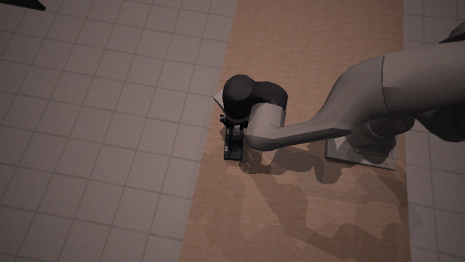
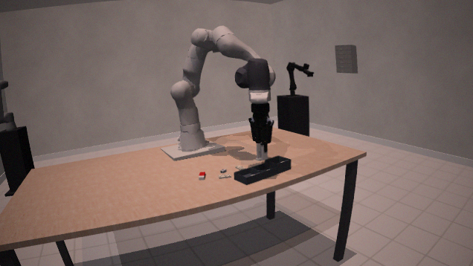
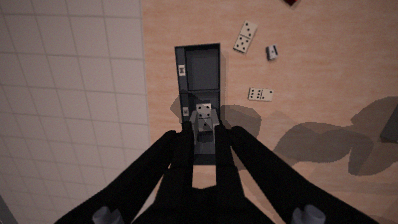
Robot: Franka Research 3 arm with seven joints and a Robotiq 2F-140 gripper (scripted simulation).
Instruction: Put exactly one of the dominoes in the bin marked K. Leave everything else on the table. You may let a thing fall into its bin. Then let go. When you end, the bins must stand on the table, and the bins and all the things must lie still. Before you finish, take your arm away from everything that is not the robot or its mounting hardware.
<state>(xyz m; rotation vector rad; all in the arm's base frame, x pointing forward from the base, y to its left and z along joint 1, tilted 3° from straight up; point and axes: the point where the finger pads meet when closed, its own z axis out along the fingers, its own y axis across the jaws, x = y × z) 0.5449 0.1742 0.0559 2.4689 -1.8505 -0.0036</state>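
Now: hand 80 mm above the bin and 10 mm short of it. From my hand the other things lie so: red-and-white block: 250 mm to the right, 100 mm below, 80 mm behind; white domino: 30 mm below; grey piece: 140 mm to the right, 100 mm behind, 90 mm below.
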